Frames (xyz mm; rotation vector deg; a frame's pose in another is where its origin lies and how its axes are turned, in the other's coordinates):
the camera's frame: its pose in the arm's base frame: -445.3 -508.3 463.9 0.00 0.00 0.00
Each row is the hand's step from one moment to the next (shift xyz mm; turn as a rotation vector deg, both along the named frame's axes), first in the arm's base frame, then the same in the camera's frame.
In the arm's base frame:
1: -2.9 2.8 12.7 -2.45 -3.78 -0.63
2: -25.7 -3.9 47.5 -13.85 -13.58 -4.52
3: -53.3 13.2 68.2 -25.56 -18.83 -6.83
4: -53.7 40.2 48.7 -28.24 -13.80 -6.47
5: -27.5 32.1 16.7 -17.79 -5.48 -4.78
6: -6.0 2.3 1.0 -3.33 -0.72 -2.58
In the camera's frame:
1: -2.9 2.8 12.7 -2.45 -3.78 -0.63
2: -25.7 -3.9 47.5 -13.85 -13.58 -4.52
3: -53.3 13.2 68.2 -25.56 -18.83 -6.83
4: -53.7 40.2 48.7 -28.24 -13.80 -6.47
5: -27.5 32.1 16.7 -17.79 -5.48 -4.78
6: -6.0 2.3 1.0 -3.33 -0.72 -2.58

